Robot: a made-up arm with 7 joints.
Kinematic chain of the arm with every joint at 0, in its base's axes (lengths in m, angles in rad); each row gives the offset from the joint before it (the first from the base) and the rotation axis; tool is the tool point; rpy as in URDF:
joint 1: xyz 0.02 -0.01 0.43 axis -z
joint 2: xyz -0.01 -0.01 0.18 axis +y
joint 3: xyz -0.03 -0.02 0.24 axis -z
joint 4: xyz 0 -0.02 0.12 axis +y
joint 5: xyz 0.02 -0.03 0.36 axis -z
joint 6: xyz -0.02 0 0.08 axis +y
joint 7: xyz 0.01 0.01 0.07 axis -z
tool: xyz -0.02 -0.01 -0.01 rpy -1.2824 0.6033 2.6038
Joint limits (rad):
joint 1: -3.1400..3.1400
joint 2: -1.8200..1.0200
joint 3: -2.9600..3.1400
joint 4: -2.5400..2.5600
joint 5: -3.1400..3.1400
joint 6: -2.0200..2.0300
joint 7: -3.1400..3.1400
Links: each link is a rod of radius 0.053 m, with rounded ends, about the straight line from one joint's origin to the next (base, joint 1, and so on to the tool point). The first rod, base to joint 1, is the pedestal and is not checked.
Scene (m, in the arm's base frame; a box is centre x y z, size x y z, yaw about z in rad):
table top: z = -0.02
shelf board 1: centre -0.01 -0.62 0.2 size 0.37 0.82 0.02 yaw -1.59
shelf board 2: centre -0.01 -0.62 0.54 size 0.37 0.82 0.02 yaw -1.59
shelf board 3: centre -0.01 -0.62 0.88 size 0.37 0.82 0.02 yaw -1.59
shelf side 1: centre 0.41 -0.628 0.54 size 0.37 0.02 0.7 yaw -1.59
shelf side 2: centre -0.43 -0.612 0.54 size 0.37 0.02 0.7 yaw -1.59
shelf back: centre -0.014 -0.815 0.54 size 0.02 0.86 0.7 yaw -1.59
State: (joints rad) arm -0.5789 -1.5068 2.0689 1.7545 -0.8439 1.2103 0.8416
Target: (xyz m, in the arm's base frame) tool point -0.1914 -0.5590 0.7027
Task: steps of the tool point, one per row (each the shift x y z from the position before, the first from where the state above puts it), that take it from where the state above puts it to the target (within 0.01 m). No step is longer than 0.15 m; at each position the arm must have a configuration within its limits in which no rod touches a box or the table.
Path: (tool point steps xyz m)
1: -0.0255 0.0729 0.0276
2: -0.0191 0.0842 0.0211
3: -0.0084 0.0911 0.0205
4: -0.0246 -0.0373 0.0477
5: -0.0387 -0.0213 0.0634
6: -0.0476 0.0033 0.0753
7: -0.0471 0.0334 0.0818
8: -0.0200 -0.0892 0.0024
9: -0.0017 -0.0918 -0.0024
10: 0.0165 -0.0885 0.0000

